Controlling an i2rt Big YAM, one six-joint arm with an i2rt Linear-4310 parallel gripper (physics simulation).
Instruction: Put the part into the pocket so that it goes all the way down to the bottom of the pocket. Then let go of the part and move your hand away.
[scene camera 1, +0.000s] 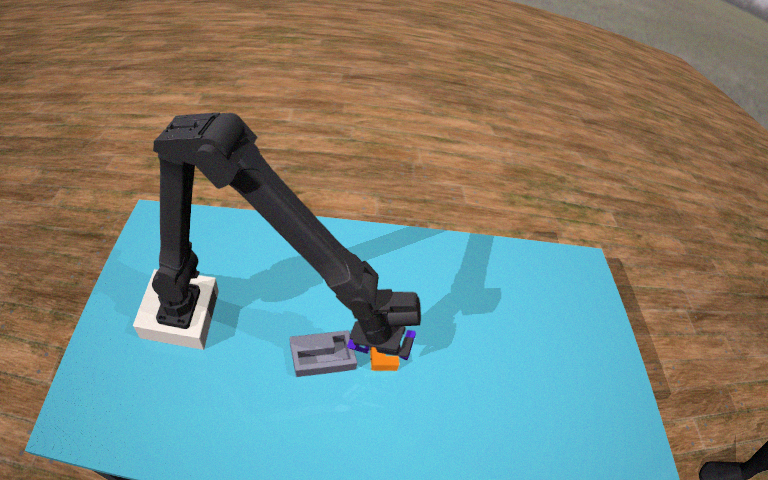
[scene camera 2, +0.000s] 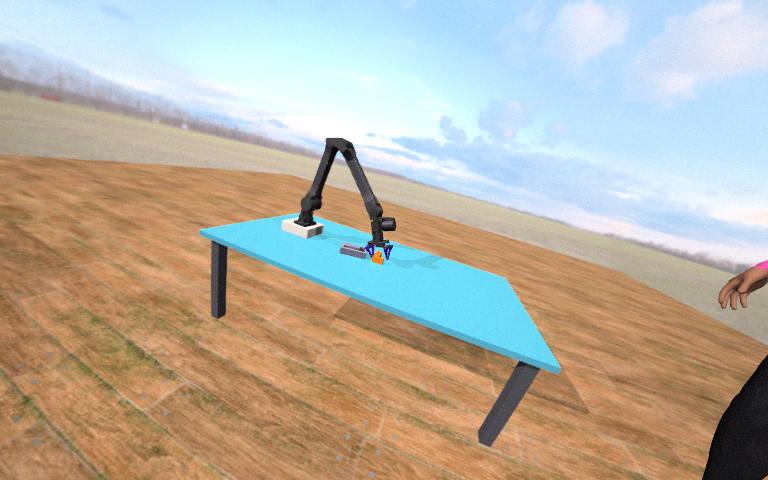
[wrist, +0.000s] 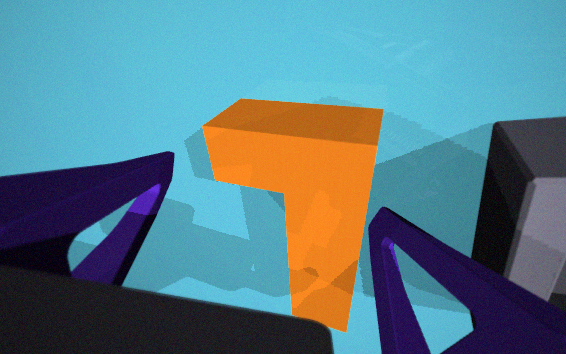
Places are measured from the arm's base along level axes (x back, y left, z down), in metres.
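Pixels of known places: gripper, fingertip midpoint: (scene camera 1: 387, 354) (scene camera 2: 380, 258) (wrist: 280, 192); arm's base at its link origin: (scene camera 1: 179, 306) (scene camera 2: 305, 223).
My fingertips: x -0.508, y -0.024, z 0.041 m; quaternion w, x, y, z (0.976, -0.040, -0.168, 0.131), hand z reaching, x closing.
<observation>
Ahead of a thing's pixels: the offset from my fingertips to its middle. Level surfaces: height alone.
The orange L-shaped part @(dy +0.018, dx +0.009, dz +0.000 m) (scene camera 1: 385, 363) (scene camera 2: 377, 259) (wrist: 327, 210) lies on the blue table, outside the pocket. Its long leg runs toward the palm in the wrist view, and its short leg points left there. The grey block @(dy -0.018, dx +0.149, dz -0.003 m) (scene camera 1: 327, 369) (scene camera 2: 352, 253) (wrist: 542, 150) with the empty pocket stands just left of the part in scene camera 1, and at the right edge of the wrist view. My gripper (scene camera 1: 385, 354) (scene camera 2: 379, 258) (wrist: 280, 192) is open, low over the part. Its purple fingers stand on either side of the long leg, the right one closer to it. The palm hides the leg's end.
The arm stands on a white base block (scene camera 1: 169, 336) (scene camera 2: 294, 228) toward the left of the blue table @(dz +0.015 m) (scene camera 1: 509, 396) (scene camera 2: 453, 305). The grey block is close beside the right finger in the wrist view. A person's hand (scene camera 2: 740, 287) shows at the right edge of scene camera 2, beyond the table.
</observation>
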